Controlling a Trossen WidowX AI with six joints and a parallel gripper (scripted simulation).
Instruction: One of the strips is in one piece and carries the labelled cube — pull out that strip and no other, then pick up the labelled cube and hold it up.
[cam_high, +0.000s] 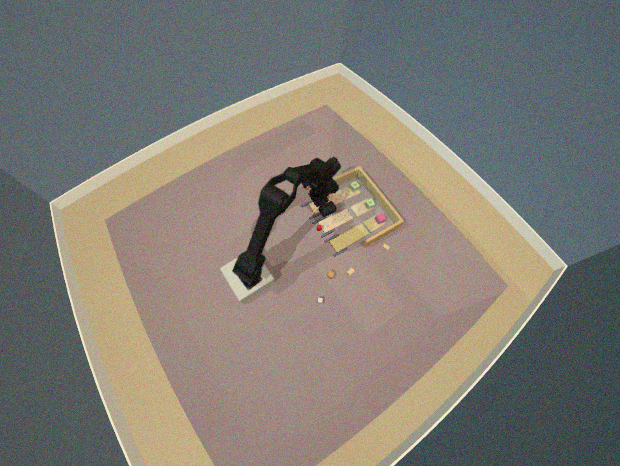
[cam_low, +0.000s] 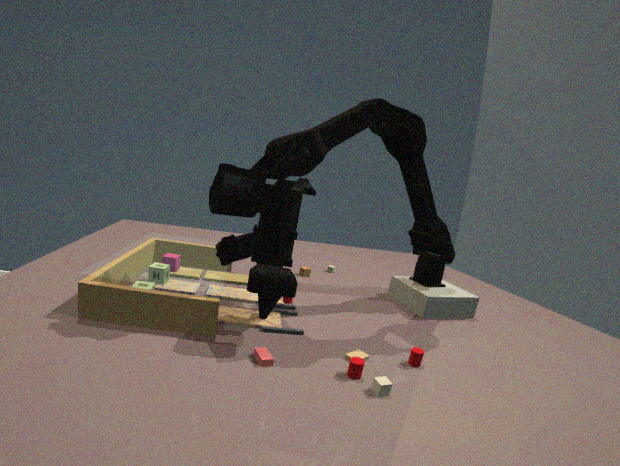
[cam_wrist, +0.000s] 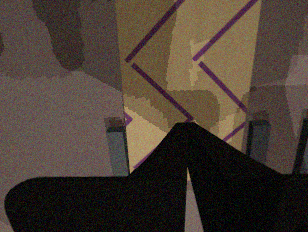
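Now: gripper tip 20 mm short of the pink block and 110 mm to the right of it.
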